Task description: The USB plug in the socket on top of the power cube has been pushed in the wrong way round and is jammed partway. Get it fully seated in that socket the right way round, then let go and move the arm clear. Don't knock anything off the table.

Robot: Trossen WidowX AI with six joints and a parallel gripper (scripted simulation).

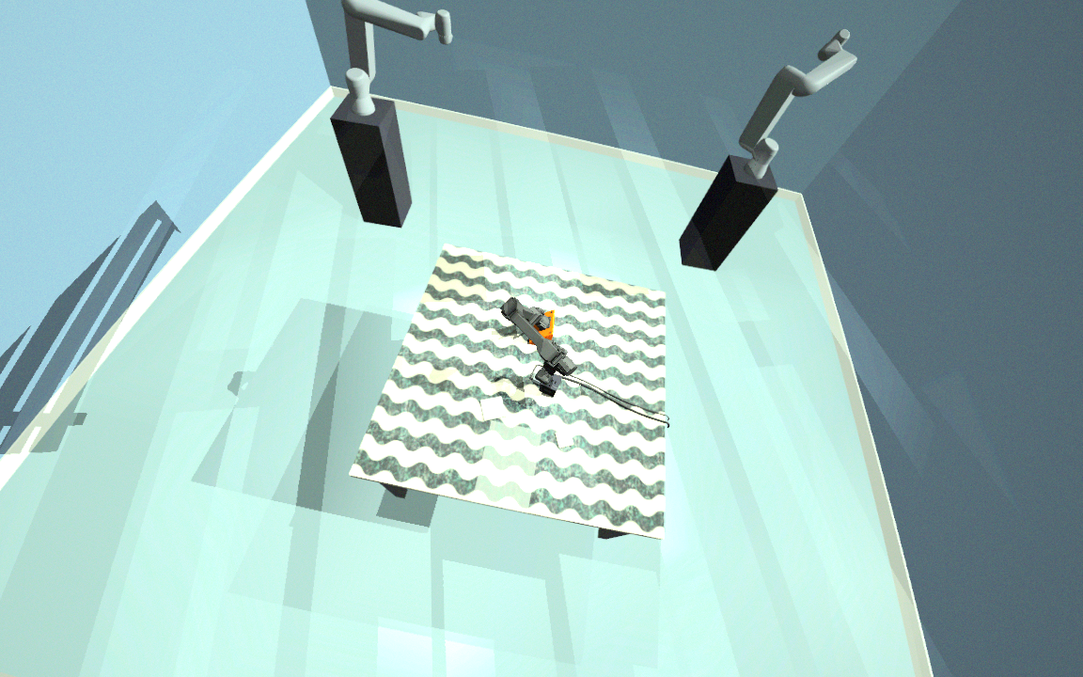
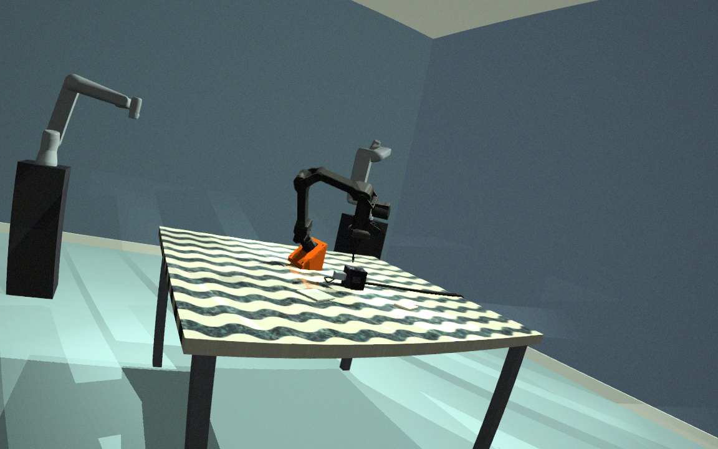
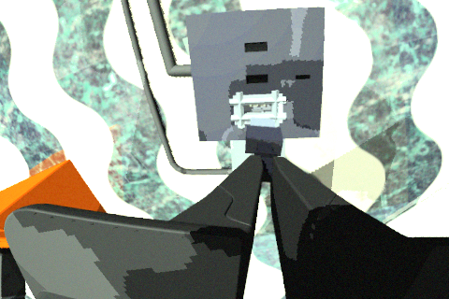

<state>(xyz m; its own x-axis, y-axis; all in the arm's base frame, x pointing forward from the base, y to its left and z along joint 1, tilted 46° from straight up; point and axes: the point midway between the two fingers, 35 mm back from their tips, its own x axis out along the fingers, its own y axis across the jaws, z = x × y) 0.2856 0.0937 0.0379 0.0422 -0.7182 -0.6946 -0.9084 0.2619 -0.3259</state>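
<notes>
The dark USB plug lies 2 cm below my gripper tip.
</notes>
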